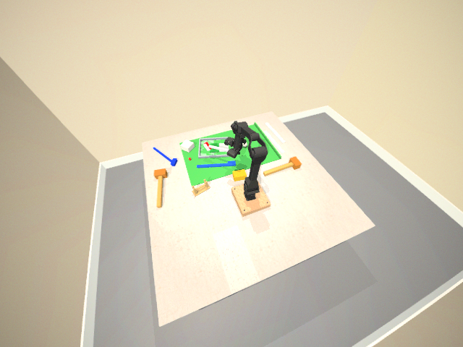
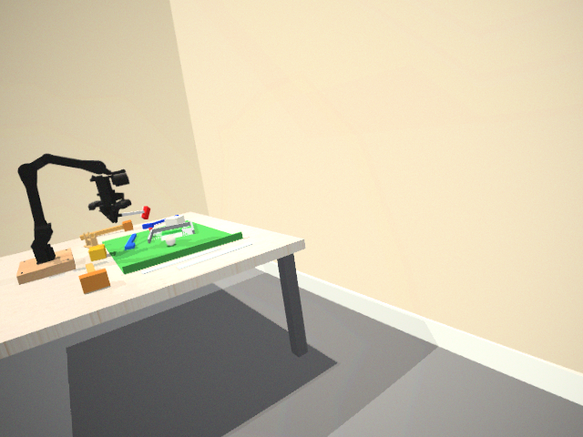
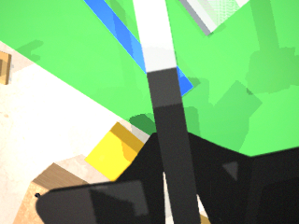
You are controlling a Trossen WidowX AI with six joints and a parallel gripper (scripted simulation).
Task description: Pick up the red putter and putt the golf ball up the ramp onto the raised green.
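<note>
My gripper tip is now 9 cm to the right of the red putter, 8 cm short of it and 1 cm below it. Round my gripper tip: yellow block (11 cm below, 10 cm behind); small wooden rack (29 cm to the left, 12 cm behind, 10 cm below); white golf ball (19 cm ahead, 15 cm to the right, 11 cm below).
</note>
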